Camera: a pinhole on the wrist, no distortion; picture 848 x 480 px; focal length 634.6 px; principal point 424.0 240.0 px. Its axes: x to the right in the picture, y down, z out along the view. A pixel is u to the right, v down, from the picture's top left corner.
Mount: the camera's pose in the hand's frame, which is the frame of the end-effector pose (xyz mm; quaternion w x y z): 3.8 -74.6 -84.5 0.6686 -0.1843 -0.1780 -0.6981
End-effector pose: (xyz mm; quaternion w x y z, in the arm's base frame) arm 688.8 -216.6 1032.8 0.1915 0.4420 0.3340 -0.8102
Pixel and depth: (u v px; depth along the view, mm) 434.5 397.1 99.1
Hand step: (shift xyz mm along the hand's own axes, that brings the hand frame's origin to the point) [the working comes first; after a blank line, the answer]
In the camera's frame: 1.6 24.5 99.1

30.2 -28.0 2.5
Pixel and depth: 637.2 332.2 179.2
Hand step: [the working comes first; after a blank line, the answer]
In the camera's frame: 60.2 26.0 179.2

31.0 -39.3 101.0
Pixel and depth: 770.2 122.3 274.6
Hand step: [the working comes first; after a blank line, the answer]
In the camera's frame: 149.8 -50.9 274.6

-47.5 -66.5 228.1
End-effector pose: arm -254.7 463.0 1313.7 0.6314 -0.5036 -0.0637 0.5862
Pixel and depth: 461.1 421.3 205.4
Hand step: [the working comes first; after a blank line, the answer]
In the camera's frame: 12.0 58.7 205.4

65.9 14.1 100.0
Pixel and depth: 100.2 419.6 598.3
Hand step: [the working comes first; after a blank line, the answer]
In the camera's frame: -305.3 169.3 598.3

196.1 479.3 284.4
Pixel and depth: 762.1 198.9 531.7
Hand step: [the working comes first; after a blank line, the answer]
In the camera's frame: 283.3 -34.4 531.7

-31.1 -55.8 517.6
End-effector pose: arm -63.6 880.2 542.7 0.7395 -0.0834 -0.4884 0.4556
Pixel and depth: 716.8 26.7 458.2
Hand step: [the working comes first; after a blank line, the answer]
In the camera's frame: 211.4 -154.0 458.2

-149.3 -24.7 417.9
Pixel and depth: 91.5 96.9 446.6
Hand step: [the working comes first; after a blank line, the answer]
In the camera's frame: -234.0 -100.7 446.6

-79.3 353.8 187.3
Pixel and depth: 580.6 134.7 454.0
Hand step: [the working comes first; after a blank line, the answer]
In the camera's frame: 112.0 -75.3 454.0

-67.0 56.1 365.2
